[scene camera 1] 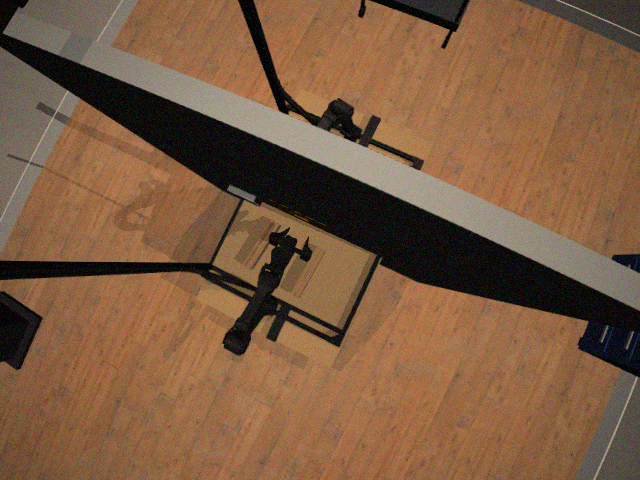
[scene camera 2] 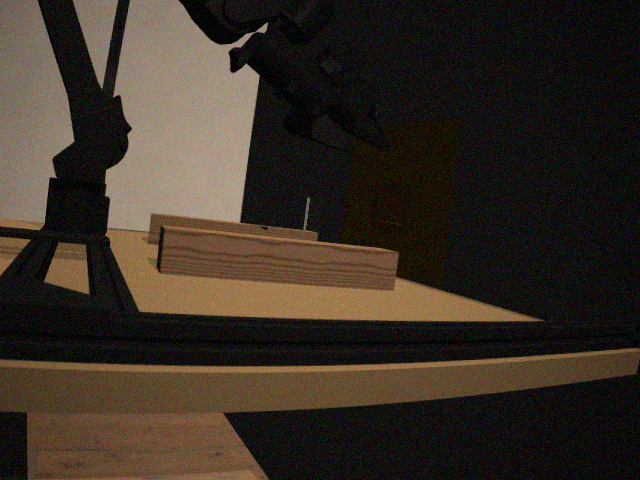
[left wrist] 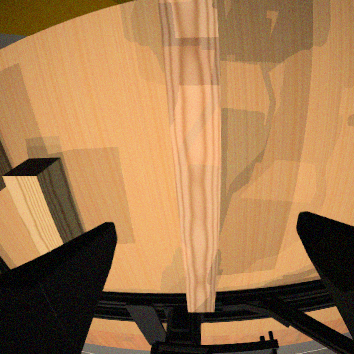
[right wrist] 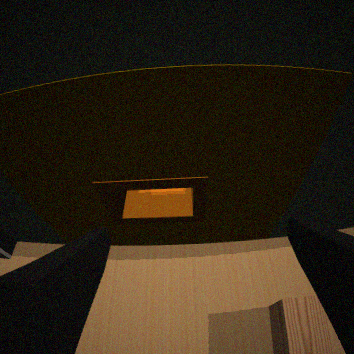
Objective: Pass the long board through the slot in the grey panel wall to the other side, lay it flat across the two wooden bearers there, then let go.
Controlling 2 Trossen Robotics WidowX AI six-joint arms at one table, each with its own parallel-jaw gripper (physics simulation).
Scene:
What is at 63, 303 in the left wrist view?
The left gripper.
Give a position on a slot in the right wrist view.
182, 199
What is the right gripper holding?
Nothing.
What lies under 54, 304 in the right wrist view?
The right gripper.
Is the right gripper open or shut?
Open.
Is the left gripper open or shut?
Open.

